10 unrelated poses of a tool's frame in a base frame.
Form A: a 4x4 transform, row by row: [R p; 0 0 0 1], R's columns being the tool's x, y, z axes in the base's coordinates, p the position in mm. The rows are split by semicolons.
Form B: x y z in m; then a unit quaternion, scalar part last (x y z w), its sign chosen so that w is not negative. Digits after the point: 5 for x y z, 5 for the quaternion.
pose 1, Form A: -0.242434 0.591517 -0.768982 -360.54; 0.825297 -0.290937 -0.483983 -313.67; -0.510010 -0.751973 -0.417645 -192.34; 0 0 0 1
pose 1, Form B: -0.36054 -0.31367 -0.19234 -0.60542 -0.58505 0.52814 0.11066
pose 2, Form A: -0.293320 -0.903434 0.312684 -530.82; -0.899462 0.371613 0.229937 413.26; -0.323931 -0.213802 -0.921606 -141.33; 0 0 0 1
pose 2, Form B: -0.53082 0.41326 -0.14133 -0.56051 0.80414 0.00502 0.19792
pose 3, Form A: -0.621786 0.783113 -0.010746 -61.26; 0.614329 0.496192 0.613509 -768.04; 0.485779 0.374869 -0.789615 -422.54; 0 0 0 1
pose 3, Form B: -0.06126 -0.76804 -0.42254 -0.40977 -0.85258 -0.28982 0.14559
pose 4, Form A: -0.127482 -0.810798 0.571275 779.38; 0.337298 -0.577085 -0.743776 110.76; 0.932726 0.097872 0.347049 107.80; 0 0 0 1
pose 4, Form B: 0.77938 0.11076 0.10780 0.52501 -0.22547 0.71617 0.40077
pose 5, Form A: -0.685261 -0.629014 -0.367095 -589.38; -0.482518 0.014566 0.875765 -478.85; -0.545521 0.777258 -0.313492 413.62; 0 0 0 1
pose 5, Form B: -0.58938 -0.47885 0.41362 -0.39168 0.70946 0.58250 0.06287
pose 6, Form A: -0.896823 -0.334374 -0.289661 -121.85; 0.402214 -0.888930 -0.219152 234.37; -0.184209 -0.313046 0.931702 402.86; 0 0 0 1
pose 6, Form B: -0.12185 0.23437 0.40286 -0.12289 -0.13801 0.96404 0.19102
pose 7, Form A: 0.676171 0.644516 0.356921 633.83; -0.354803 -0.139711 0.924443 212.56; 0.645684 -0.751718 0.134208 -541.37; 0 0 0 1
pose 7, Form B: 0.63383 0.21256 -0.54137 -0.64840 -0.11170 -0.38657 0.64627
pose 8, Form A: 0.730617 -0.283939 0.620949 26.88; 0.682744 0.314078 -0.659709 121.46; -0.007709 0.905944 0.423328 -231.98; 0 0 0 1
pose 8, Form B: 0.02688 0.12146 -0.23198 0.49830 0.20008 0.30767 0.78550
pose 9, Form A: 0.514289 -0.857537 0.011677 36.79; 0.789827 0.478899 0.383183 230.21; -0.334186 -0.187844 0.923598 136.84; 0 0 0 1
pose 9, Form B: 0.03679 0.23021 0.13684 -0.16718 0.10126 0.48229 0.85393
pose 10, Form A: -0.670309 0.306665 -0.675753 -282.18; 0.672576 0.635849 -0.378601 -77.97; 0.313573 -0.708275 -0.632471 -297.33; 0 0 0 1
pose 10, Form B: -0.28218 -0.07797 -0.29733 -0.28562 -0.85712 0.31701 0.28856
